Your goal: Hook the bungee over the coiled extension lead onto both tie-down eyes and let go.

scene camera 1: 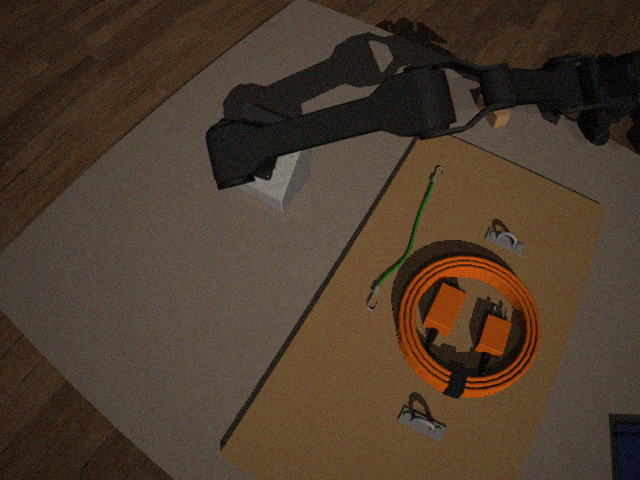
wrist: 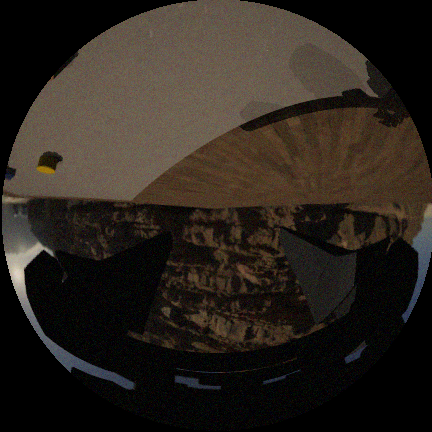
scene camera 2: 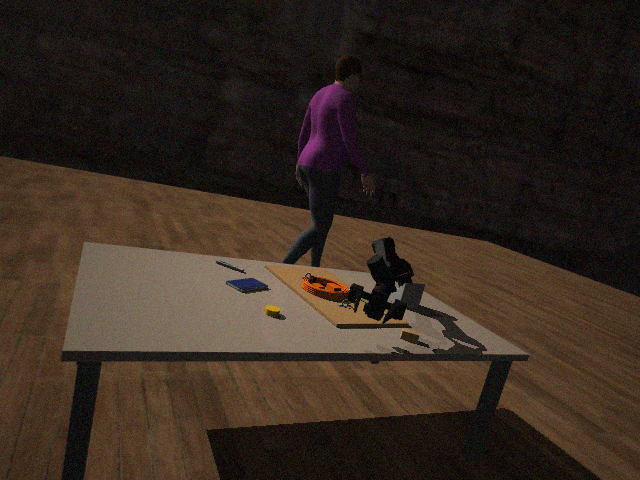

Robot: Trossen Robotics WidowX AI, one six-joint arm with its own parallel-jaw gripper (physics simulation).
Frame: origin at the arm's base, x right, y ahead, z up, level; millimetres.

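Seen in the pictures: gripper, fingertip midpoint: [wrist: 226, 234] [scene camera 2: 368, 316]; arm's base, origin of the base link: [scene camera 1: 257, 154] [scene camera 2: 407, 289].
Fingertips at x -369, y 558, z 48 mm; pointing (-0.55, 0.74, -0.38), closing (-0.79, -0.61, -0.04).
Note:
Pixels of each thing's middle, then the offset from my fingertips to it. Level surfaces: height alone.
- green bungee, body centre: [scene camera 1: 407, 230] dx +363, dy -311, dz -96 mm
- wooden board, its level: dz -100 mm
- coiled orange extension lead, body centre: [scene camera 1: 469, 324] [scene camera 2: 325, 287] dx +468, dy -178, dz -85 mm
- small wooden block, body centre: [scene camera 1: 492, 109] [scene camera 2: 409, 335] dx +45, dy -264, dz -97 mm
- yellow disc, body centre: [wrist: 46, 164] [scene camera 2: 272, 311] dx +277, dy +170, dz -102 mm
- blue book, body centre: [scene camera 2: 247, 284] dx +530, dy +148, dz -106 mm
- pen, body centre: [scene camera 2: 230, 266] dx +749, dy +131, dz -106 mm
The green bungee [scene camera 1: 415, 227] lies slightly bent on the wooden board [scene camera 1: 320, 361] [scene camera 2: 336, 315], a metal hook at each end, apart from both eyes. The coiled orange extension lead [scene camera 1: 406, 320] [scene camera 2: 315, 292] lies flat beside it, with its plug and socket inside the ring. One tie-down eye [scene camera 1: 504, 238] [scene camera 2: 345, 304] stands above the coil in scene camera 1; the other tie-down eye [scene camera 1: 422, 421] [scene camera 2: 308, 277] stands below it. My gripper [wrist: 226, 234] is open and empty, raised over the table beyond the board's short edge; it is partly cut off at scene camera 1's right edge.
My arm [scene camera 1: 330, 111] reaches from its pale base [scene camera 1: 292, 180] past the board's upper corner. A small wooden block [scene camera 1: 498, 118] [scene camera 2: 409, 335] lies near the arm. A yellow disc [scene camera 2: 271, 311] [wrist: 46, 169], a blue book [scene camera 2: 248, 284] and a pen [scene camera 2: 230, 266] lie farther off. A person [scene camera 2: 328, 129] stands behind the table.

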